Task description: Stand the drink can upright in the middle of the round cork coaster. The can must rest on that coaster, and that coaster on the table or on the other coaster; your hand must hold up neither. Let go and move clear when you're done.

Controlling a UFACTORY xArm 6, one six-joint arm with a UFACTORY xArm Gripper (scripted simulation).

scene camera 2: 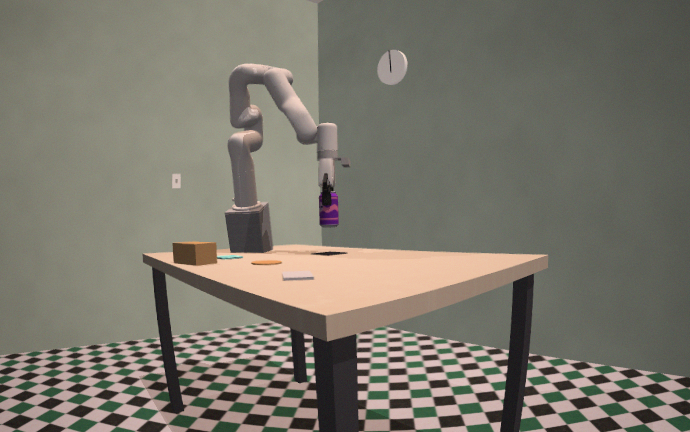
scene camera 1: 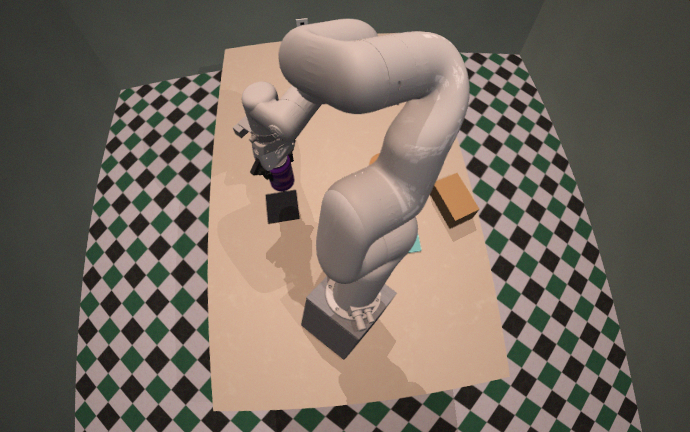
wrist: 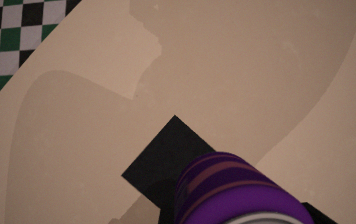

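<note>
Scene camera 1 shows my gripper (scene camera 1: 279, 168), a black square coaster (scene camera 1: 283, 206) and a brown box (scene camera 1: 452, 198). The wrist view shows the coaster (wrist: 154, 173); the box is out of frame in the wrist view.
</note>
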